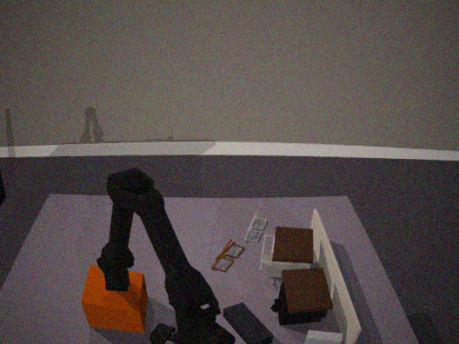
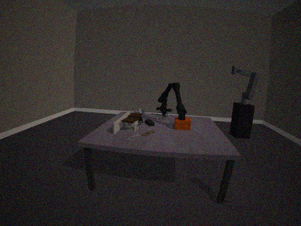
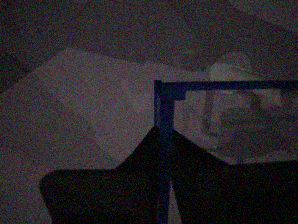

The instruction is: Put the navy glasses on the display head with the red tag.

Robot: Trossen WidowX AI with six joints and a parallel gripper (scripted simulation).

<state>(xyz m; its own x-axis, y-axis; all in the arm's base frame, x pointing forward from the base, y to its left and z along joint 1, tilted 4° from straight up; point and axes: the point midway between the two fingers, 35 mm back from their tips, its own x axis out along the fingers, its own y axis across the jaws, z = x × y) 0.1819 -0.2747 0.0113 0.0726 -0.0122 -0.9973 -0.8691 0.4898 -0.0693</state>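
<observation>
My gripper tip is now 16 cm to the right of the dark flat object, 16 cm short of it and 4 cm above it. Round my gripper tip: pale upright panel (44 cm ahead, 29 cm to the left, 1 cm below).
</observation>
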